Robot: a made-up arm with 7 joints.
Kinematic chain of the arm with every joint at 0, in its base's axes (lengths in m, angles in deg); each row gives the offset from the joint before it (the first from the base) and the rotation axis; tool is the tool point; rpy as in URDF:
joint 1: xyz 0 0 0.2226 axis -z
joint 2: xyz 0 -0.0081 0.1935 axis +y
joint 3: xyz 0 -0.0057 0.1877 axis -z
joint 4: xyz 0 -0.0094 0.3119 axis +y
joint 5: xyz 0 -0.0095 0.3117 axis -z
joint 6: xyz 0 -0.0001 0.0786 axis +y
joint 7: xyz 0 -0.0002 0.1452 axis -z
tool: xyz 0 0 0 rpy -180 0 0
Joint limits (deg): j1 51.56..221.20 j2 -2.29..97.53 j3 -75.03..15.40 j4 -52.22..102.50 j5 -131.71..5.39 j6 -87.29..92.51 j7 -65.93..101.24
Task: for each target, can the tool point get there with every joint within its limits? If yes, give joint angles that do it. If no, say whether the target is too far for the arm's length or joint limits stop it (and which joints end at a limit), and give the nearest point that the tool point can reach.
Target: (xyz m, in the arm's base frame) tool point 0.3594 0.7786 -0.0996
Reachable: no: joint limits stop it (at a limit: joint 1, joint 2, joint 3, joint 4) | nearest point -0.0742 0.4301 -0.0185 | short by 0.562 m
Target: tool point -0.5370 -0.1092 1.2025
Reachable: yes | joints 165.01 48.89 6.52 -14.24 -12.93 -55.39 78.90
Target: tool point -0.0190 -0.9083 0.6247
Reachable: yes | joints 88.83 63.79 -34.98 13.26 -117.31 -72.84 79.73
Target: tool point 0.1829 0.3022 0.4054
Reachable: no: joint limits stop it (at a limit: joint 1, joint 2, joint 3, joint 4) | nearest point 0.2901 0.1878 0.7067 | short by 0.340 m
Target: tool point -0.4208 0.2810 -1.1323
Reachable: no: too far | nearest point -0.4152 0.2773 -0.1853 | short by 0.947 m
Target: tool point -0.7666 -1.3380 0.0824
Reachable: no: too far | nearest point -0.5044 -0.8804 0.2176 | short by 0.544 m
